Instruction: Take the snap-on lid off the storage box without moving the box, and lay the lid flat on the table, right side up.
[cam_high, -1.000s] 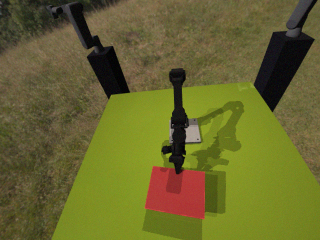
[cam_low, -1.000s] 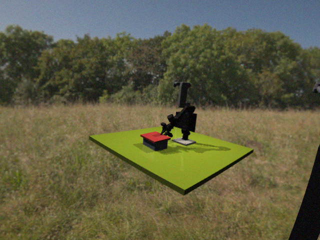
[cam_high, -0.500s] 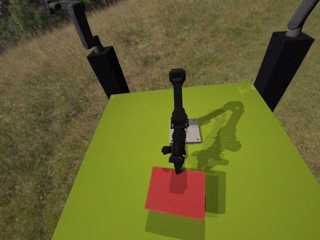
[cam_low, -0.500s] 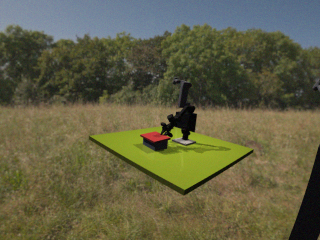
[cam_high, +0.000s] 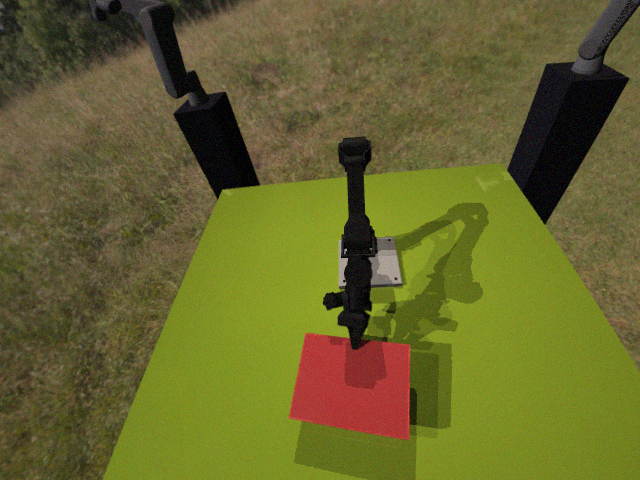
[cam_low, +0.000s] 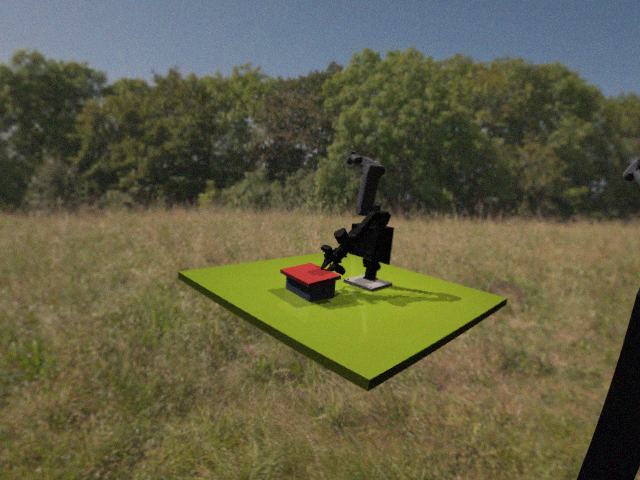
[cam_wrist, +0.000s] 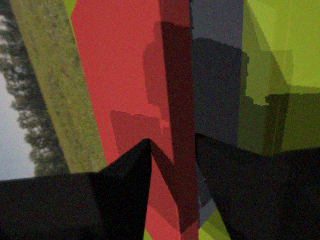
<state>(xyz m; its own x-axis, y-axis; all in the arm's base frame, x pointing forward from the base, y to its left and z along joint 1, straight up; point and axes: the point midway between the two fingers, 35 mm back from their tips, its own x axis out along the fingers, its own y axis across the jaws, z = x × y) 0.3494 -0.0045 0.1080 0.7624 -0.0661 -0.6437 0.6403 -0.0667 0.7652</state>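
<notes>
Right now the red lid is 8 cm ahead of my gripper tip and 1 cm to the right of it. Also, from my gripper tip: blue-grey storage box (7 cm ahead, 5 cm below).
</notes>
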